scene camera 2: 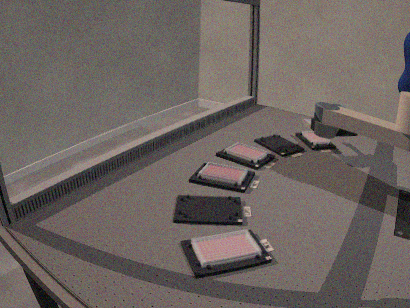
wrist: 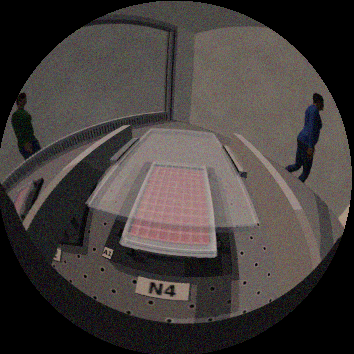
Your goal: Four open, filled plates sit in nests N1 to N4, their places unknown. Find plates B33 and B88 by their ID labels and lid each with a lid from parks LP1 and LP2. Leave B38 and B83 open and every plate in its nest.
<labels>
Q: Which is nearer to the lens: the grey lid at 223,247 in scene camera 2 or the pink-filled plate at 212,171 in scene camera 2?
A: The grey lid.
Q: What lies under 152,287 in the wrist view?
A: An N4 tag.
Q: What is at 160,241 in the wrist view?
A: A pink-filled plate.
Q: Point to a nest N4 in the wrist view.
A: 161,264
</labels>
